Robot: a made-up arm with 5 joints.
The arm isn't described. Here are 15 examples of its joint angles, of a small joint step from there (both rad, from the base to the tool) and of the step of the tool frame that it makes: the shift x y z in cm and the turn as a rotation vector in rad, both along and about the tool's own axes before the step.
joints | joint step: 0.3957 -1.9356 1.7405 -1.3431 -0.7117 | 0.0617 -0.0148 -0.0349 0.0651 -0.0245
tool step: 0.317 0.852 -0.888 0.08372 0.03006 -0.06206
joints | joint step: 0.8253 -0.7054 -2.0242 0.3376 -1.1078 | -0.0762 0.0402 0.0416 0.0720 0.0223
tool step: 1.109 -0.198 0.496 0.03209 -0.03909 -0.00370
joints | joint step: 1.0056 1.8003 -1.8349 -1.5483 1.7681 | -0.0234 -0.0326 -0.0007 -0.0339 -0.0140
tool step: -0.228 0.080 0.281 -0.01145 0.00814 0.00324
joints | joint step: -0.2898 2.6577 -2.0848 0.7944 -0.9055 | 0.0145 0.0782 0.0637 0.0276 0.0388
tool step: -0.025 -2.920 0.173 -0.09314 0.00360 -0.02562
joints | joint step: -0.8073 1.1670 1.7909 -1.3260 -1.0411 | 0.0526 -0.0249 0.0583 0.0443 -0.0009
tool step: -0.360 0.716 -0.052 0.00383 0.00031 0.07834
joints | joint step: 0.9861 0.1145 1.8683 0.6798 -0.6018 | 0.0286 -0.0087 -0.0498 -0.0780 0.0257
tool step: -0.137 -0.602 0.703 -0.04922 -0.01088 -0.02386
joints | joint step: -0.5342 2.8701 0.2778 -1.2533 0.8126 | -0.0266 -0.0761 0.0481 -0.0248 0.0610
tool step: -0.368 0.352 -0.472 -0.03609 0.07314 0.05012
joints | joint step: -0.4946 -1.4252 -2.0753 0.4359 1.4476 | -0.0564 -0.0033 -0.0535 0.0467 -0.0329
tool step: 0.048 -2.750 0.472 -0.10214 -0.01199 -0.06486
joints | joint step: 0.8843 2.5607 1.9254 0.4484 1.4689 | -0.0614 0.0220 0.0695 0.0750 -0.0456
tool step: -0.776 2.115 0.807 0.10119 -0.00202 -0.02665
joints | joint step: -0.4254 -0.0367 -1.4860 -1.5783 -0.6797 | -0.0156 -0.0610 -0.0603 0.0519 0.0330
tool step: 0.286 1.533 -0.842 0.15040 -0.00974 0.02915
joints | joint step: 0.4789 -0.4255 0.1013 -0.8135 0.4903 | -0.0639 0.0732 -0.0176 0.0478 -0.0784
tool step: 0.726 0.996 0.249 0.12504 -0.06321 -0.04692
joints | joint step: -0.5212 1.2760 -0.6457 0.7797 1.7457 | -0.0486 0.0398 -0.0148 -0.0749 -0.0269
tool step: -0.237 0.828 -0.527 0.08274 0.01294 -0.01028
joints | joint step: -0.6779 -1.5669 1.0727 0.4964 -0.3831 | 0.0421 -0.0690 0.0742 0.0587 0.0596
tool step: 0.769 -0.939 0.030 -0.05820 -0.03767 0.04399
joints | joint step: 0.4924 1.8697 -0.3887 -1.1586 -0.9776 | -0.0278 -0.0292 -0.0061 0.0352 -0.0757
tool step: -0.350 0.527 -0.563 0.08726 0.00749 -0.05888
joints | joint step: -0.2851 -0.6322 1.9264 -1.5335 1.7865 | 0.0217 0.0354 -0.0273 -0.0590 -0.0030
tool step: -0.143 1.205 -0.625 0.03187 0.04038 0.04405
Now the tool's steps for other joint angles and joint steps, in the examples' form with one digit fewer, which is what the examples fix.
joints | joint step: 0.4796 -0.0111 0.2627 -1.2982 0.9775 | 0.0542 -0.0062 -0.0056 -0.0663 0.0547
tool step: -0.82 0.99 -0.60 -0.0071 0.0725 0.1063
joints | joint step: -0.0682 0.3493 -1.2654 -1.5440 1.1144 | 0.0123 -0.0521 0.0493 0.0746 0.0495
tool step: 0.68 -0.35 1.03 -0.0777 -0.0545 -0.0106
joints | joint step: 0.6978 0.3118 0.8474 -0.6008 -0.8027 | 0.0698 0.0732 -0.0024 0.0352 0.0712
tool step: -0.30 -0.09 -0.09 -0.0571 0.0192 0.1342
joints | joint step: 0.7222 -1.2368 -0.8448 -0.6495 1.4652 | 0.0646 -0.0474 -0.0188 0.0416 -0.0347
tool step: 0.18 -1.54 0.76 -0.0763 -0.0339 -0.0449
